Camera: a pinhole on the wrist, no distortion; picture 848 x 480 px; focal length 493.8 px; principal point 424.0 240.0 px. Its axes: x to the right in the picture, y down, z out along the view. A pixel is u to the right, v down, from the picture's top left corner.
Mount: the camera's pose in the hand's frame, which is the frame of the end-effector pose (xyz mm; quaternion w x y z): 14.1 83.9 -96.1 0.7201 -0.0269 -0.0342 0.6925
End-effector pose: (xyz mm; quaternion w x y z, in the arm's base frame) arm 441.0 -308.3 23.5 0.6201 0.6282 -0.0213 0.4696
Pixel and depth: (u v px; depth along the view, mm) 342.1 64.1 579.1
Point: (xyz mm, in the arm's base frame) 829.1 -607.9 210.9
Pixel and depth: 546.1 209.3 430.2
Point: 521.7 -615.2 239.5
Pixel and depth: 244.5 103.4 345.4
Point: 655.5 -459.3 86.2
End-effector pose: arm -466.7 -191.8 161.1 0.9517 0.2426 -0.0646 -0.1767
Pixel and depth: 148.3 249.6 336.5
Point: -575.2 -372.2 315.0
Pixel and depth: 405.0 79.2 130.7
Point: -409.6 -162.5 232.6
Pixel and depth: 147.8 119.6 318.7
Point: -491.4 -393.9 312.2
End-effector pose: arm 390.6 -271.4 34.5 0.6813 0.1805 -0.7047 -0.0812
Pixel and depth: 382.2 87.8 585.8
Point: -110.7 -368.6 144.6
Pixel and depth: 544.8 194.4 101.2
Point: 369.3 -178.9 87.4
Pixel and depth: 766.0 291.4 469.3
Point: -34.7 77.3 101.1
